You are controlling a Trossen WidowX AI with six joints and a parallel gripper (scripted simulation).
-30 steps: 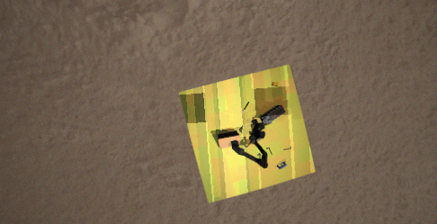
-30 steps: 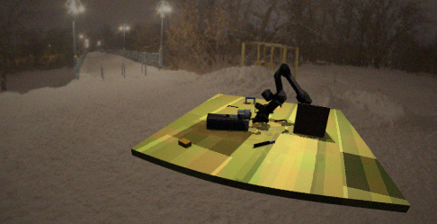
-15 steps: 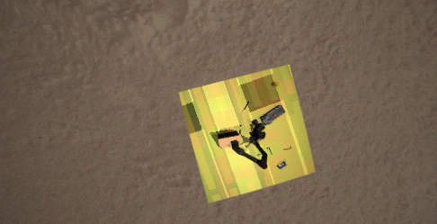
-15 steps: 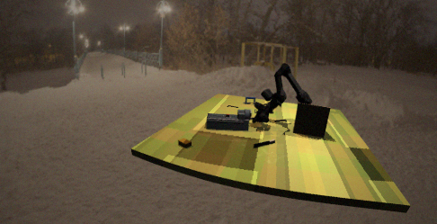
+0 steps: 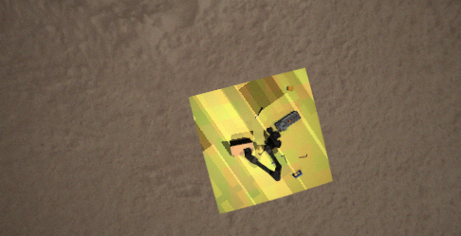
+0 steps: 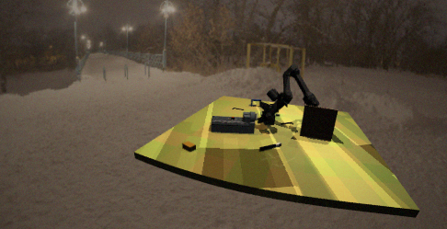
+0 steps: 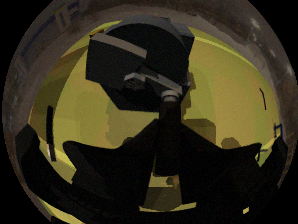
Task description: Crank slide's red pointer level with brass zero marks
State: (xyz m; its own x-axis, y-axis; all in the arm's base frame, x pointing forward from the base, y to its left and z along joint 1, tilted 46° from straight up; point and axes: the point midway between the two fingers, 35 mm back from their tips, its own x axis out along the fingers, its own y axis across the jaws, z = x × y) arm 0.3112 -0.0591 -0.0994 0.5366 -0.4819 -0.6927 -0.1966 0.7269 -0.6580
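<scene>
The red pointer lies 15 cm ahead of my gripper tip, 5 cm to the left of it and 3 cm above it. The rest, counted from my gripper tip: black stick 10 cm behind, 23 cm to the left, 4 cm below; crank handle 2 cm behind, 2 cm above; grey block 7 cm behind, 12 cm to the right, 1 cm below.
</scene>
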